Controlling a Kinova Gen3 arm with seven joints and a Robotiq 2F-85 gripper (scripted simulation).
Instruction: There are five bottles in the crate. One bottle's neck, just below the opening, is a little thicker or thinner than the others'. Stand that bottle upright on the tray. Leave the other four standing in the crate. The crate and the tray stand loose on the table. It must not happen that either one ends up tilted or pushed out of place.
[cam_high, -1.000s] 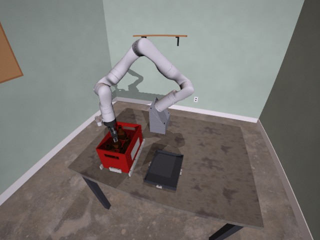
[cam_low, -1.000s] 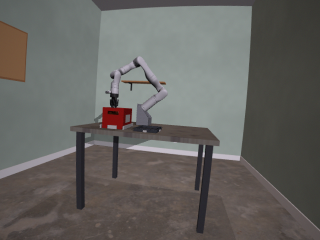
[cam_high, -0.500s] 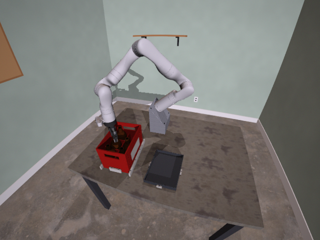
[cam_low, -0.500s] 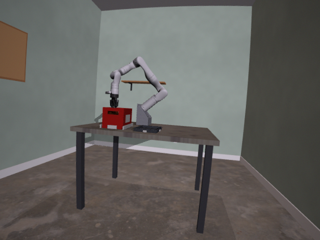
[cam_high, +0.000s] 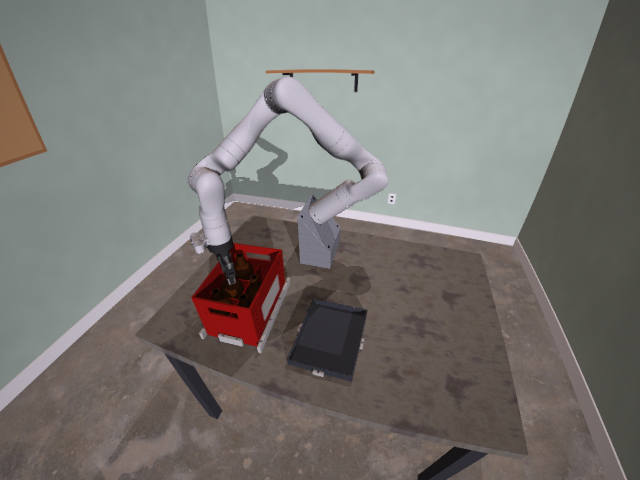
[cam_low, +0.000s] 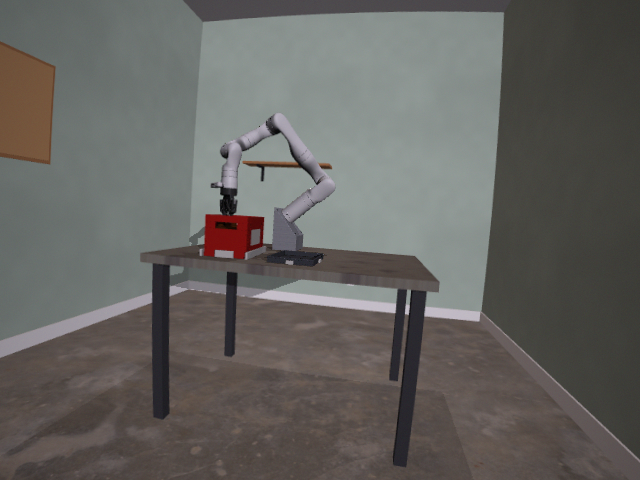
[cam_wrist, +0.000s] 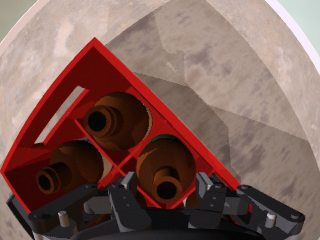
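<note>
Now: hand 7 cm above the crate, 4 cm to the right of it and 1 cm past it. Round my hand: dark tray 34 cm to the left, 14 cm below, 2 cm ahead.
</note>
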